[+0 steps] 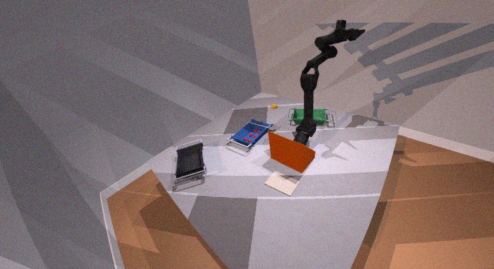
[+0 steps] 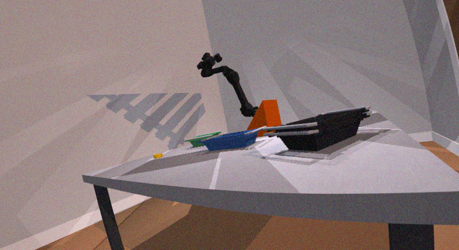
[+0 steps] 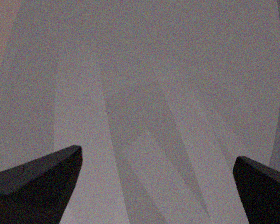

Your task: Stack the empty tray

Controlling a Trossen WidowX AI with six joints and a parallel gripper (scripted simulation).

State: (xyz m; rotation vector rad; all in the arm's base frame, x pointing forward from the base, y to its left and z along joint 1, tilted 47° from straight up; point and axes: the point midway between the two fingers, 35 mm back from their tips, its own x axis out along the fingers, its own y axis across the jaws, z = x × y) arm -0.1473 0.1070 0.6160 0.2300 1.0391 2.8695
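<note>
My gripper tip is now 67 cm short of the yellow block, 62 cm above it and 1 cm to the right of it. From my gripper tip the other things lie so: beige flat card (63 cm below, 57 cm to the left, 7 cm ahead); green tray (58 cm below, 30 cm ahead).
</note>
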